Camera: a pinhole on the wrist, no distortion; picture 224 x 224 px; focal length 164.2 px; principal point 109.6 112.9 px. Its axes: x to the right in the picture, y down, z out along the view. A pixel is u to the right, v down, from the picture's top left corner.
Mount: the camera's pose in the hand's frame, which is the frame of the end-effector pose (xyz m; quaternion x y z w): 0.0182 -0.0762 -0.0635 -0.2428 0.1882 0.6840 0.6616
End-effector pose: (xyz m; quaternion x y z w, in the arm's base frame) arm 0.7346 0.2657 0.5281 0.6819 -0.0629 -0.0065 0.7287
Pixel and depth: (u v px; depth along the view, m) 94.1 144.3 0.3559
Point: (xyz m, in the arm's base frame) 0.6245 0.0414 0.6347
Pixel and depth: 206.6 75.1 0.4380
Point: 0.7696 0.1387 0.9351
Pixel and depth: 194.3 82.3 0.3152
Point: 0.7550 0.1771 0.7789
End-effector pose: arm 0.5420 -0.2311 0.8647 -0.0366 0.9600 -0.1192 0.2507
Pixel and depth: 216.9 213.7 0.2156
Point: 0.6662 -0.0670 0.8709
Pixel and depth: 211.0 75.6 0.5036
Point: 0.5442 0.1810 0.5605
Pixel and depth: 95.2 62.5 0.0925
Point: 0.5173 -0.2668 0.8379
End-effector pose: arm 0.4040 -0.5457 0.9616 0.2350 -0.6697 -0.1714 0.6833
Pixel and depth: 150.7 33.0 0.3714
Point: 0.1989 -0.4690 1.2228
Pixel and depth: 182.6 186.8 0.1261
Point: 0.3961 -0.4862 0.9422
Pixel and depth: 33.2 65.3 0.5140
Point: -0.0931 -0.6318 1.0817
